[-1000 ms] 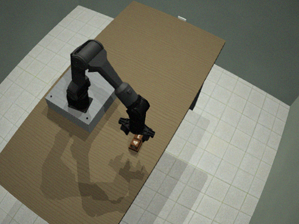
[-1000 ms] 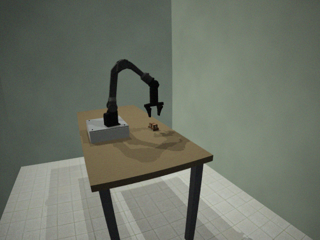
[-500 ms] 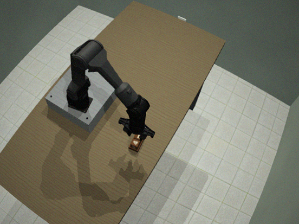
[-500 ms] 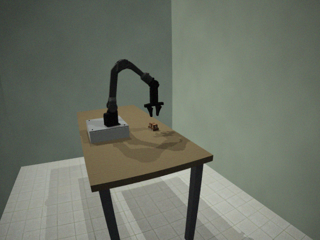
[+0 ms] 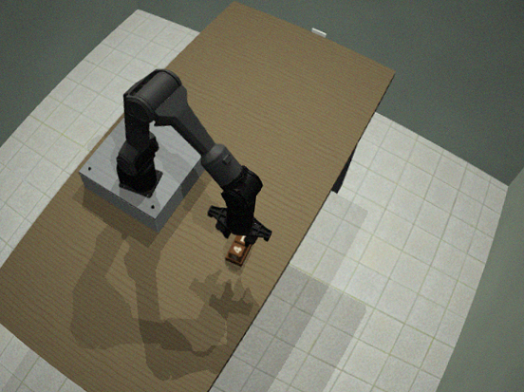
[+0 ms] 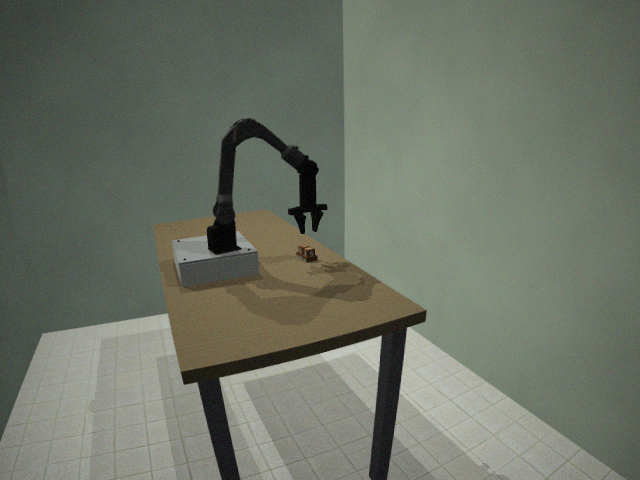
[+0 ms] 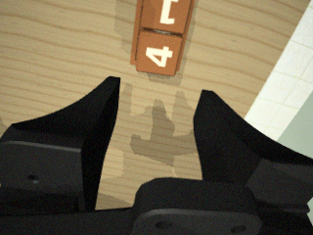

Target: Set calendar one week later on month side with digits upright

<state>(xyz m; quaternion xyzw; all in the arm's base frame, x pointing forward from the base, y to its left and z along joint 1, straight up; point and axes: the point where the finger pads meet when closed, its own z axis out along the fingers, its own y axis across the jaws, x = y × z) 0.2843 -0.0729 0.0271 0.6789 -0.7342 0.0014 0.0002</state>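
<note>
Now: the cube 80 mm below my hand. The rest, counted from my hand: brown tray (20 mm to the left, 100 mm below).
</note>
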